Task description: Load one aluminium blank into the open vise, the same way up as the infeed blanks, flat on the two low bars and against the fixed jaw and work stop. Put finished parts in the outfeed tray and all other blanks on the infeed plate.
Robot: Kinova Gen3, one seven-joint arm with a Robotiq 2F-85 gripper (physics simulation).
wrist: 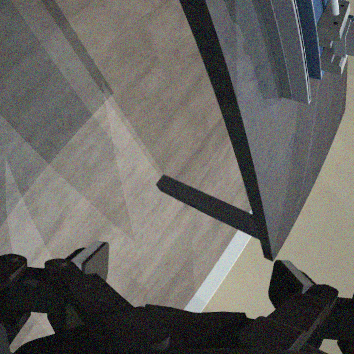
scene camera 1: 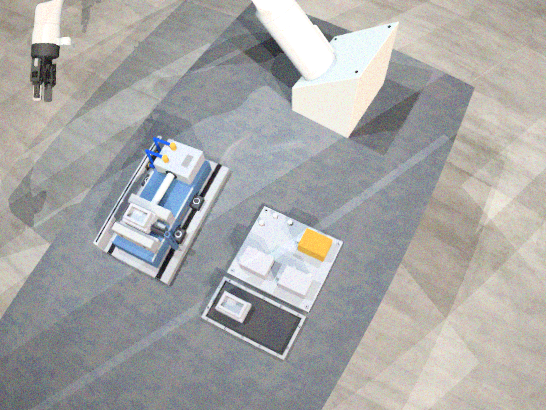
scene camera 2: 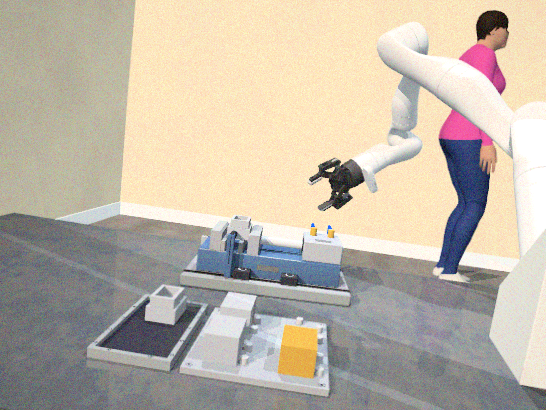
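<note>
My gripper is open and empty, in the air off the table's far side beyond the vise. The vise holds a light part with a top pocket between its fixed jaw and moving jaw. A similar pocketed part stands in the outfeed tray. Two plain light-grey blanks and an orange block stand on the infeed plate.
Blue handles with orange ends stick up at the vise's end block. The arm's slanted base stands on the table. A person in pink stands behind the arm. The table's edge and a dark leg show in the wrist view.
</note>
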